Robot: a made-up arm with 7 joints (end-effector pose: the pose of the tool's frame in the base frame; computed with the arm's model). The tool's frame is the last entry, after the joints.
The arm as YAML. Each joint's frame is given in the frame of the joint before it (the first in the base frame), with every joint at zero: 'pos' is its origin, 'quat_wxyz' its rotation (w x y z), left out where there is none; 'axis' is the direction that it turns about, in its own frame. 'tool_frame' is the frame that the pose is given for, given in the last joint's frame.
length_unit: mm
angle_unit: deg
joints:
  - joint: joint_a
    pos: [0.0, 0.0, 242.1]
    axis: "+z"
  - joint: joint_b
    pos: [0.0, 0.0, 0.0]
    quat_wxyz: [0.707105, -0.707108, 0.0, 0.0]
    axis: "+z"
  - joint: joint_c
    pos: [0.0, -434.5, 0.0]
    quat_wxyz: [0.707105, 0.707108, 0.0, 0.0]
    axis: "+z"
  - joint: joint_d
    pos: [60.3, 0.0, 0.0]
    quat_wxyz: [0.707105, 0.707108, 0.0, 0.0]
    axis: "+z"
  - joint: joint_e
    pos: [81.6, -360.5, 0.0]
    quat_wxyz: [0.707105, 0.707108, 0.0, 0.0]
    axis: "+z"
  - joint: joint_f
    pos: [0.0, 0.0, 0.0]
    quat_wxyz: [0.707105, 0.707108, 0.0, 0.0]
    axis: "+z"
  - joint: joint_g
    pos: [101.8, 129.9, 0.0]
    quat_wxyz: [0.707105, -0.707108, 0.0, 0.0]
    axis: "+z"
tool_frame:
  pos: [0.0, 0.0, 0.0]
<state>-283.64 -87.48 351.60 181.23 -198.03 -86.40 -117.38</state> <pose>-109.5 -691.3 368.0 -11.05 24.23 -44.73</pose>
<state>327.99 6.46 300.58 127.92 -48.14 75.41 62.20</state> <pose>-14.9 -481.2 967.8 -139.01 -65.20 172.24</pose>
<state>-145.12 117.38 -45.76 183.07 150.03 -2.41 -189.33</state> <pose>-713.0 -411.7 -175.3 115.92 -4.41 -57.41</pose>
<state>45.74 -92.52 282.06 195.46 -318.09 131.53 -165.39</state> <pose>-561.5 -552.2 316.5 46.53 16.66 68.44</pose>
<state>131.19 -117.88 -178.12 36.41 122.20 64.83 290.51</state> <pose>-25.3 147.1 -207.5 144.21 50.36 -158.72</pose>
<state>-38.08 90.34 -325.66 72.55 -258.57 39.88 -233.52</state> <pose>484.4 46.0 -241.3 119.25 -54.93 123.91</pose>
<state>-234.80 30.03 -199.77 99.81 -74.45 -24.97 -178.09</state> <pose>42.3 -103.6 1030.4 -44.41 5.78 -131.82</pose>
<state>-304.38 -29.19 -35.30 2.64 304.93 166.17 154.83</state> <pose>62.7 -143.6 397.7 8.52 -43.80 47.92</pose>
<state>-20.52 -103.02 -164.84 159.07 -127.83 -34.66 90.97</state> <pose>-764.8 96.3 -116.5 -171.92 -51.73 -161.83</pose>
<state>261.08 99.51 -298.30 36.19 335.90 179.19 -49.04</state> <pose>109.3 -235.3 78.4 -76.27 -52.70 127.58</pose>
